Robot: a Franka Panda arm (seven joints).
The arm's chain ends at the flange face. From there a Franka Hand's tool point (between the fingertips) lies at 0.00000 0.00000 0.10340 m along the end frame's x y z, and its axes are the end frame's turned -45 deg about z.
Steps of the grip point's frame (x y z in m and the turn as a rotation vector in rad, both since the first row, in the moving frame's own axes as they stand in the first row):
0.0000, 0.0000, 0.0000, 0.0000, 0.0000, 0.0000
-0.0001, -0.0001, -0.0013, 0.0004, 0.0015, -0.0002
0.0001, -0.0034, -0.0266, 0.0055, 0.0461, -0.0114
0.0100, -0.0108, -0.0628, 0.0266, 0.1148, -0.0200
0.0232, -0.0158, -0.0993, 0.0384, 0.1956, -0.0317
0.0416, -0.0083, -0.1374, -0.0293, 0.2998, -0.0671
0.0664, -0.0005, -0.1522, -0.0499, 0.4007, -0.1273
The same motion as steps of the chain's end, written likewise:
0.0000, 0.0000, 0.0000, 0.0000, 0.0000, 0.0000
-0.0002, 0.0001, -0.0013, 0.0013, 0.0008, -0.0002
-0.0053, 0.0013, -0.0265, 0.0365, 0.0287, -0.0114
-0.0069, -0.0043, -0.0621, 0.1000, 0.0624, -0.0200
-0.0059, -0.0104, -0.0973, 0.1655, 0.1112, -0.0317
0.0005, -0.0150, -0.1327, 0.1913, 0.2327, -0.0671
0.0162, -0.0204, -0.1439, 0.2481, 0.3186, -0.1273

